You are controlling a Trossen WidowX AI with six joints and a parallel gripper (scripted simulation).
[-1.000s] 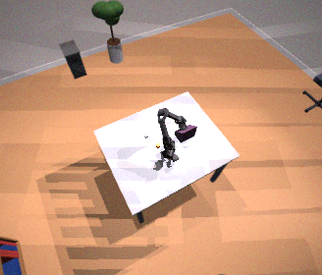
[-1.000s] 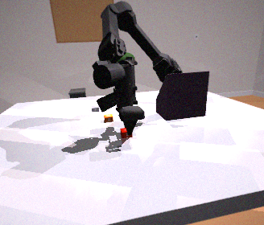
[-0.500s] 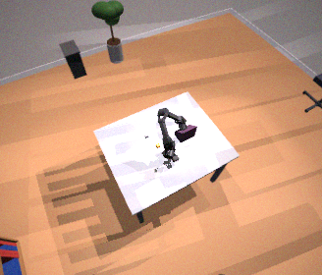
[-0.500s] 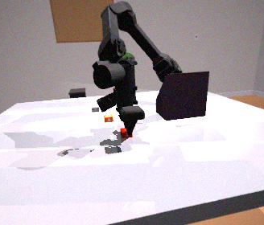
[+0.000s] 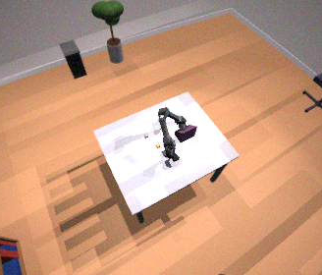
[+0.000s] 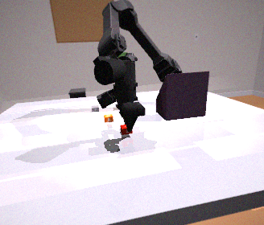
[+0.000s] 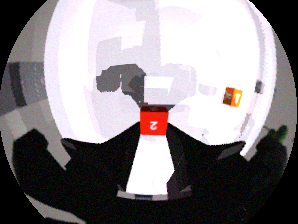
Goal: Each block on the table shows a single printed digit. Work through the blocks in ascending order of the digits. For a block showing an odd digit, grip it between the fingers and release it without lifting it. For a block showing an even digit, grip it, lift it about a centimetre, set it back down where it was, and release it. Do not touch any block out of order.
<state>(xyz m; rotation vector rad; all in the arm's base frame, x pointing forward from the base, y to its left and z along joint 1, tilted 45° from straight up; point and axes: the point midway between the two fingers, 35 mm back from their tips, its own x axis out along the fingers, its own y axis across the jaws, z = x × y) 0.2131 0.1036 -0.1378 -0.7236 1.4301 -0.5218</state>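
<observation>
Now: gripper tip 1 cm short of the red block. The rest, counted from my gripper tip: grey block (29 cm to the right, 12 cm ahead, 1 cm below); orange block (15 cm to the right, 6 cm ahead, 1 cm below).
</observation>
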